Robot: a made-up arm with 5 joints. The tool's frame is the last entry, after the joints.
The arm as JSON. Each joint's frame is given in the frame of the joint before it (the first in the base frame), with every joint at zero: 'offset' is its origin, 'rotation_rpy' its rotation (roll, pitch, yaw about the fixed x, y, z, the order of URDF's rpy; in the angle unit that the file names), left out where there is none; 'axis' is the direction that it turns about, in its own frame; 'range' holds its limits. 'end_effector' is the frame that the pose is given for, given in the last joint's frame.
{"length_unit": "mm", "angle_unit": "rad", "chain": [
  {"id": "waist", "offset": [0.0, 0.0, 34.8], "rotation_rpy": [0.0, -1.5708, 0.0], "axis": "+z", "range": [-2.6, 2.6]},
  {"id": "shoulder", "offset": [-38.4, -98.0, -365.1], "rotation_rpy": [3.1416, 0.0, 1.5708], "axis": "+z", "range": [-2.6, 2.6]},
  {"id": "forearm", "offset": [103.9, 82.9, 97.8], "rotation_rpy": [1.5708, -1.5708, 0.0], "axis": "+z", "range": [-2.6, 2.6]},
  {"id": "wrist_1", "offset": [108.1, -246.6, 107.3], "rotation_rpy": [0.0, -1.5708, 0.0], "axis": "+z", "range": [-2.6, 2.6]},
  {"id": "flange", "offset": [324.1, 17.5, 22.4], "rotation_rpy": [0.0, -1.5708, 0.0], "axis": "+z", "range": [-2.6, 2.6]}
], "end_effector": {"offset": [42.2, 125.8, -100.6], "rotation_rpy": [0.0, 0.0, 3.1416]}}
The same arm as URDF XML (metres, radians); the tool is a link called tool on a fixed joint. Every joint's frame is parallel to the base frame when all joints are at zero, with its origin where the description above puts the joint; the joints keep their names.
<robot name="arm">
  <link name="base_link"/>
  <link name="link1"/>
  <link name="link2"/>
  <link name="link3"/>
  <link name="link4"/>
  <link name="link5"/>
  <link name="tool"/>
  <joint name="waist" type="revolute">
    <parent link="base_link"/>
    <child link="link1"/>
    <origin xyz="0 0 0.0348"/>
    <axis xyz="-1 0 0"/>
    <limit lower="-2.6" upper="2.6"/>
  </joint>
  <joint name="shoulder" type="revolute">
    <parent link="link1"/>
    <child link="link2"/>
    <origin xyz="0.3651 -0.098 -0.0384"/>
    <axis xyz="1 0 0"/>
    <limit lower="-2.6" upper="2.6"/>
  </joint>
  <joint name="forearm" type="revolute">
    <parent link="link2"/>
    <child link="link3"/>
    <origin xyz="0.0978 0.1039 0.0829"/>
    <axis xyz="0 0 -1"/>
    <limit lower="-2.6" upper="2.6"/>
  </joint>
  <joint name="wrist_1" type="revolute">
    <parent link="link3"/>
    <child link="link4"/>
    <origin xyz="0.1081 0.2466 -0.1073"/>
    <axis xyz="-1 0 0"/>
    <limit lower="-2.6" upper="2.6"/>
  </joint>
  <joint name="flange" type="revolute">
    <parent link="link4"/>
    <child link="link5"/>
    <origin xyz="-0.0224 -0.0175 -0.3241"/>
    <axis xyz="0 0 1"/>
    <limit lower="-2.6" upper="2.6"/>
  </joint>
  <joint name="tool_fixed" type="fixed">
    <parent link="link5"/>
    <child link="tool"/>
    <origin xyz="-0.0422 -0.1258 -0.1006" rpy="0 0 0"/>
  </joint>
</robot>

